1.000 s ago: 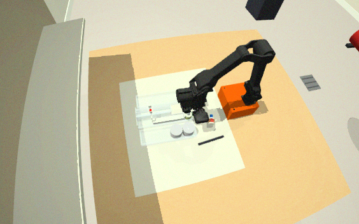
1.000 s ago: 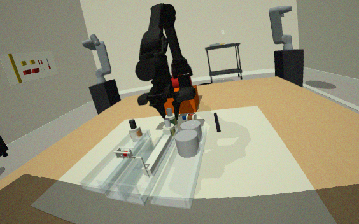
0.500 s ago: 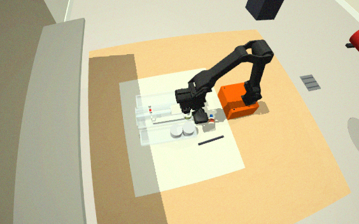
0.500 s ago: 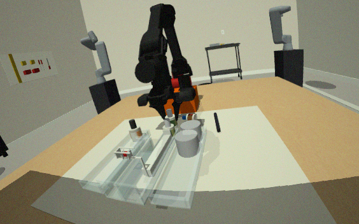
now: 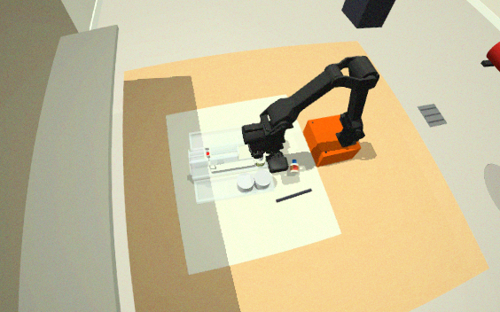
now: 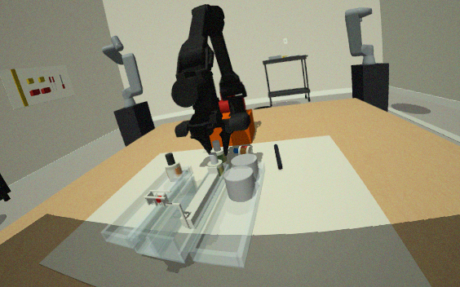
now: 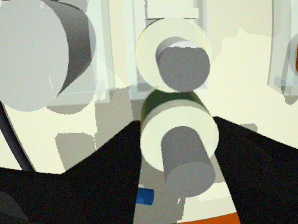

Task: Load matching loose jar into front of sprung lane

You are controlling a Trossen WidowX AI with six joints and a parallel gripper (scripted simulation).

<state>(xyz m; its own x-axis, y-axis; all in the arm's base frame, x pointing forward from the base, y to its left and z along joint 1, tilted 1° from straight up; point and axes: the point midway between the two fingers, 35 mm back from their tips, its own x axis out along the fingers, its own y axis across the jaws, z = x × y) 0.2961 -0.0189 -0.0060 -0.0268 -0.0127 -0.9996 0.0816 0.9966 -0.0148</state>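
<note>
Now: the pusher plate 140 mm ahead of my gripper tip and 40 mm to the right of it. Round my gripper tip: black bar 50 mm behind, 150 mm to the left, 40 mm below.
</note>
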